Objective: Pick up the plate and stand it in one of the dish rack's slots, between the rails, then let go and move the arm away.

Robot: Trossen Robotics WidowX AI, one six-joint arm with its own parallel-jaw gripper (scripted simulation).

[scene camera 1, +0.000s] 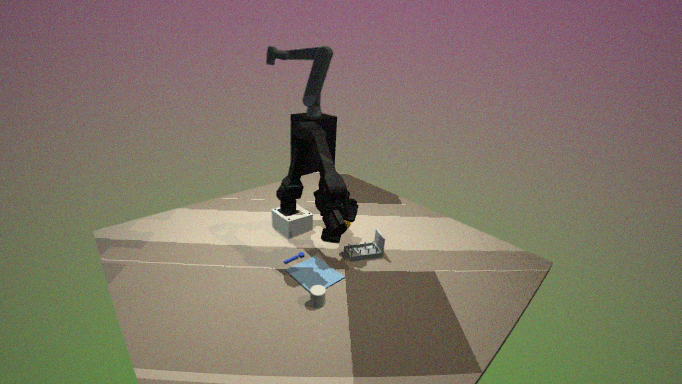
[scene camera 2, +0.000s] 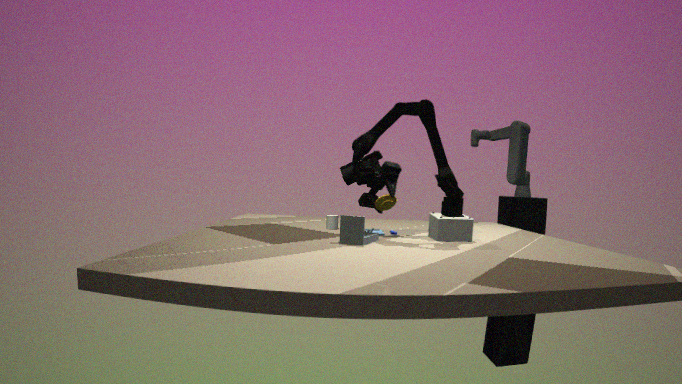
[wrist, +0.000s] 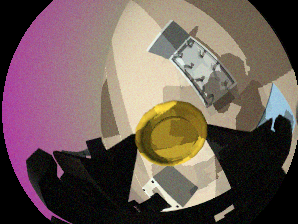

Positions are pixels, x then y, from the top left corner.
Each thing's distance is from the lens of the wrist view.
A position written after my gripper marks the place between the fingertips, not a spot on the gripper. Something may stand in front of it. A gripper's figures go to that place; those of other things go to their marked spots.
my gripper (wrist: 171, 133): 10 cm
yellow plate (wrist: 171, 133): 9 cm
dish rack (wrist: 210, 79): 18 cm
blue mat (wrist: 274, 106): 21 cm
The marked spots on the blue mat and the dish rack are 15 cm apart.
